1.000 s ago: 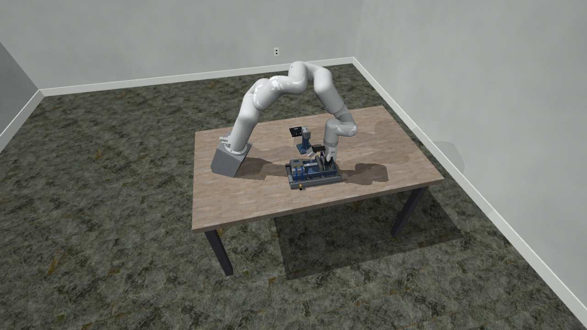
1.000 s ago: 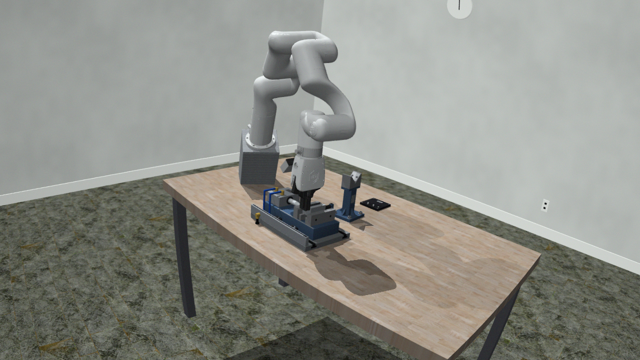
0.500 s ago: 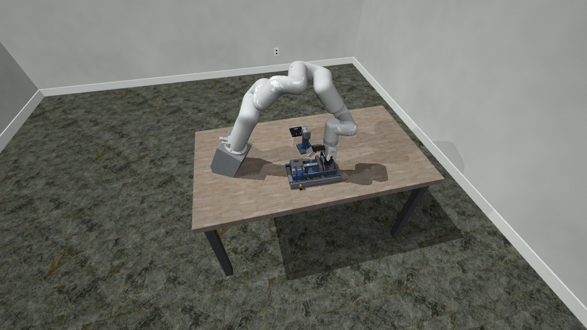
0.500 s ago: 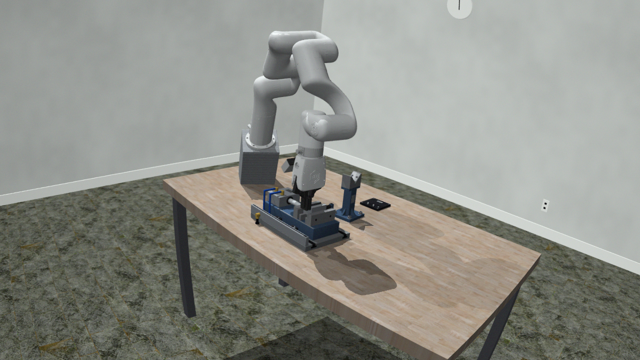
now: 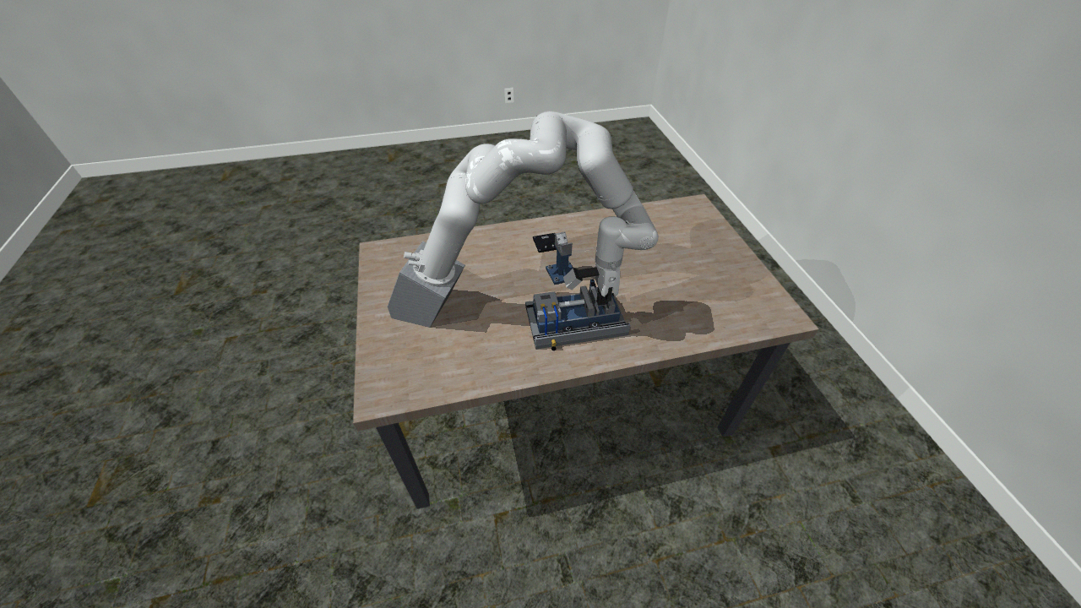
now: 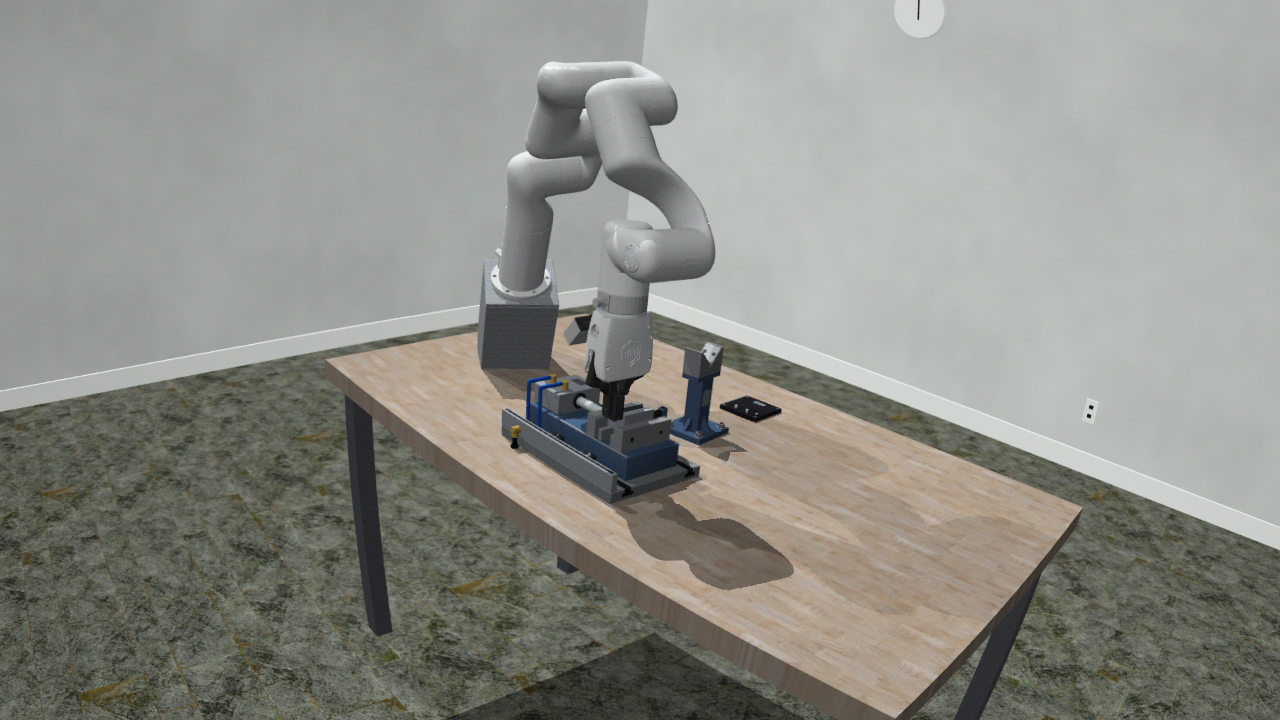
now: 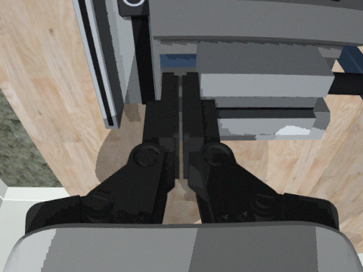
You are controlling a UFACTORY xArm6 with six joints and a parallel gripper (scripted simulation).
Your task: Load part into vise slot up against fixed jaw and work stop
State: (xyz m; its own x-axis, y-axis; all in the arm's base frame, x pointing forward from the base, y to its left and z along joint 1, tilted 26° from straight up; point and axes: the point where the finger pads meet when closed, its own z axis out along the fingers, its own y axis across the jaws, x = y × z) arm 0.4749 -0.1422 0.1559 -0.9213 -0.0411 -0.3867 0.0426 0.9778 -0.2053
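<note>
The grey block is 4 cm to the left of my hand and 2 cm below it. From my hand the other things lie so: dark work stop rod (8 cm to the left, 3 cm below); then fixed jaw (3 cm ahead, 4 cm to the left, 4 cm below); then moving jaw (3 cm behind, 4 cm to the left, 4 cm below).
</note>
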